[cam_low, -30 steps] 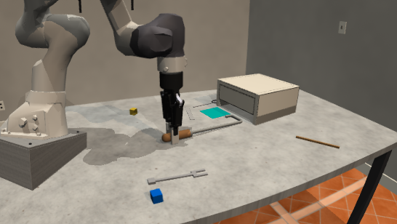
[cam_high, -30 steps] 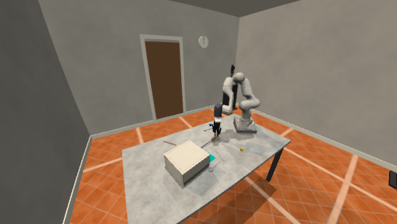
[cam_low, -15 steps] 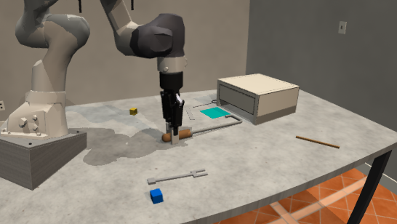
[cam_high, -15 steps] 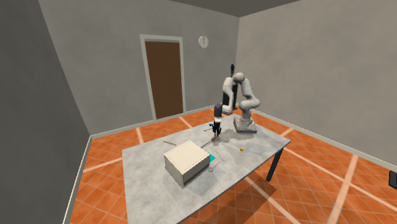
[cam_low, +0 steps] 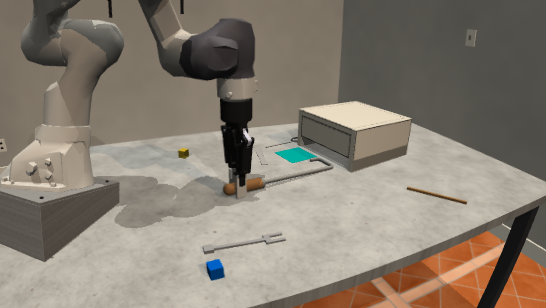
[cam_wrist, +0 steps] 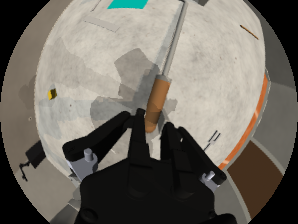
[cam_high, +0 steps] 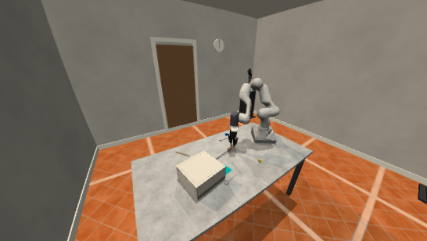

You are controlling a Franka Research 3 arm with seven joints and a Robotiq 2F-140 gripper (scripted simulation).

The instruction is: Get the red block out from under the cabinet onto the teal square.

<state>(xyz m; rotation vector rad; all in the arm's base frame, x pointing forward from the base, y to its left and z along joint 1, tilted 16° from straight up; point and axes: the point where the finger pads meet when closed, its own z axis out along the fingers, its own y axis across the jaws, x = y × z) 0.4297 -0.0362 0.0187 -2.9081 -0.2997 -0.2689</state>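
My hand is 260 mm short of the teal square, 210 mm to the right of it and 40 mm above it. The rest, counted from my hand: hook tool 140 mm ahead, 70 mm to the left, 20 mm below; blue cube 280 mm to the right, 120 mm behind, 30 mm below; grey fork-ended tool 210 mm to the right, 40 mm behind, 30 mm below.
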